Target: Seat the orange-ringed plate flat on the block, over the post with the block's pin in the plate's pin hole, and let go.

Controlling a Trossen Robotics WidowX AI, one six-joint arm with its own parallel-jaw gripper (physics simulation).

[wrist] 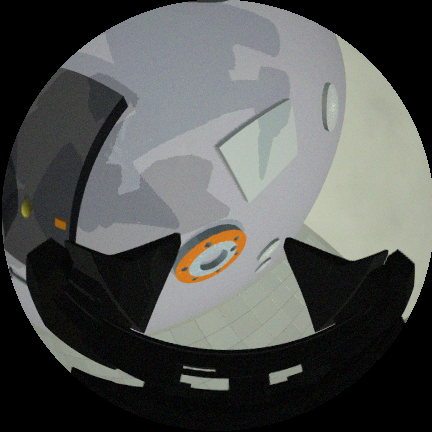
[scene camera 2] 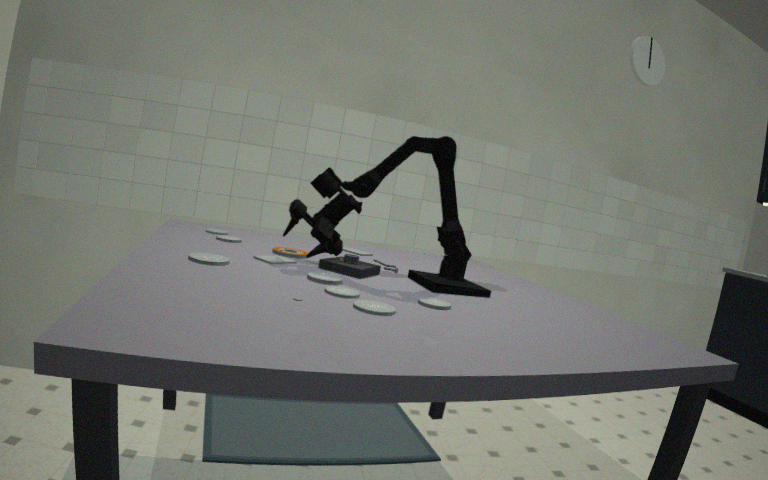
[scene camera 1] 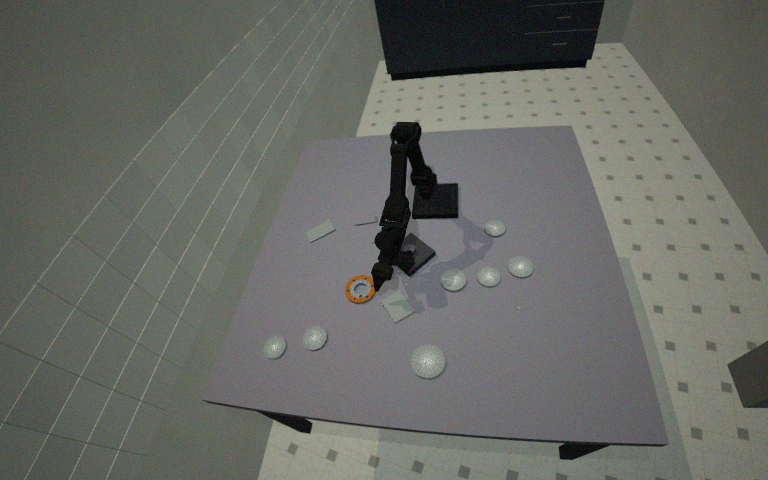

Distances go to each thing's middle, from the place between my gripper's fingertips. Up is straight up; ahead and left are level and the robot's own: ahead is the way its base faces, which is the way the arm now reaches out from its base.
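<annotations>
From my hand: dark block [scene camera 2: 361,270], 20 mm below, 100 mm to the left of it, 130 mm behind. Orange-ringed plate [wrist: 187,268], 10 mm behind my hand, 30 mm below, 70 mm to the right of it.
</annotations>
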